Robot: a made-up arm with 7 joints. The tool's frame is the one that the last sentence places. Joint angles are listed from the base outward.
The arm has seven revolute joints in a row. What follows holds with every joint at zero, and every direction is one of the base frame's. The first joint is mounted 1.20 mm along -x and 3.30 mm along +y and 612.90 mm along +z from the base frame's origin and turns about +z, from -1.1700 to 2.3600 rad. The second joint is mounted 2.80 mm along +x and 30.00 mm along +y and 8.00 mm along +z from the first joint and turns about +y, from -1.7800 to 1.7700 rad. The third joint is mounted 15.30 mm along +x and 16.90 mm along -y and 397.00 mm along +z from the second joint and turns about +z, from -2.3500 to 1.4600 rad. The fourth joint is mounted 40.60 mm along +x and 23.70 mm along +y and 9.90 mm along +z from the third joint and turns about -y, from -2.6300 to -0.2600 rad. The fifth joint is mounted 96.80 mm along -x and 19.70 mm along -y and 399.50 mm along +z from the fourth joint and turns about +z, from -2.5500 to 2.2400 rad. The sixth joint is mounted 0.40 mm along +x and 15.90 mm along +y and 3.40 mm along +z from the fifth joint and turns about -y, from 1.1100 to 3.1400 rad. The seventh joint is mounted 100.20 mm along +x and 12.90 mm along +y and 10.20 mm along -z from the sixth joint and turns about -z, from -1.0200 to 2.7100 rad. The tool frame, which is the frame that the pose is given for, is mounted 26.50 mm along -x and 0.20 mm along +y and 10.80 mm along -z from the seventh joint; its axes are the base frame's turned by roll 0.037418, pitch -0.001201 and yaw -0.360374 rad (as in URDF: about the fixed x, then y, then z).
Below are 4 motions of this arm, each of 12 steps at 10 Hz.
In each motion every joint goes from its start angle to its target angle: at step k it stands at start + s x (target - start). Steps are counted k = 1, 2, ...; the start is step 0. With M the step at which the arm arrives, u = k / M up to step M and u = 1 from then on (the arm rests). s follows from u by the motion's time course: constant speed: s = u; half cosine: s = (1 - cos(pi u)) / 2; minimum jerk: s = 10 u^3 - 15 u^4 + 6 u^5.
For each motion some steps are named. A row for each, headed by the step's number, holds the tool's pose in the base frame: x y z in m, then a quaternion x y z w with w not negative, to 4 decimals.
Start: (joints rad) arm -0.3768 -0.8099 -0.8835 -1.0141 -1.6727 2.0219 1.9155
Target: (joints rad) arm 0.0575 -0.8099 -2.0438 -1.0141 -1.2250 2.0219 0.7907
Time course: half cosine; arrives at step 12
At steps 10, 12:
10: -0.5818 -0.4059 1.0276 0.3539 0.1431 0.9203 0.0855
12: -0.5917 -0.4106 1.0066 0.3501 0.1077 0.9289 0.0550

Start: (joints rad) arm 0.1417 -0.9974 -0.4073 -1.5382 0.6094 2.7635 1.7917
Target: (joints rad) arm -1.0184 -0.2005 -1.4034 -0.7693 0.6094 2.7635 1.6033
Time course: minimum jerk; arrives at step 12
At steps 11, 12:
11: -0.2385 0.0001 1.4884 -0.1531 0.8613 0.2924 0.3863
12: -0.2361 0.0006 1.4892 -0.1468 0.8628 0.2912 0.3862

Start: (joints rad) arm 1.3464 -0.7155 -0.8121 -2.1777 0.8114 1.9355 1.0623
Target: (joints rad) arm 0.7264 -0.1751 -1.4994 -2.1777 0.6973 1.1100 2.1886
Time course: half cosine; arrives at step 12
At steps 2, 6, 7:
2: 0.3879 0.0558 1.0502 0.3704 0.4705 -0.4555 0.6587
6: 0.4595 -0.0778 0.9360 0.1359 0.5532 -0.7209 0.3947
7: 0.4586 -0.1300 0.9033 0.0681 0.5702 -0.7667 0.2872

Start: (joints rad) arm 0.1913 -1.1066 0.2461 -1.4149 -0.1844 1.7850 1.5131
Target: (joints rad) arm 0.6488 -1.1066 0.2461 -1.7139 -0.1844 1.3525 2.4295
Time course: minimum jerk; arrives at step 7
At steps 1, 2, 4, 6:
1: -0.3100 0.1421 1.3325 0.5269 -0.4506 -0.4940 0.5247
2: -0.2945 0.1319 1.3303 0.5298 -0.3967 -0.5334 0.5267
4: -0.2304 0.1060 1.3084 0.4810 -0.2093 -0.6834 0.5078
6: -0.1879 0.1001 1.2793 0.4032 -0.1206 -0.7761 0.4696

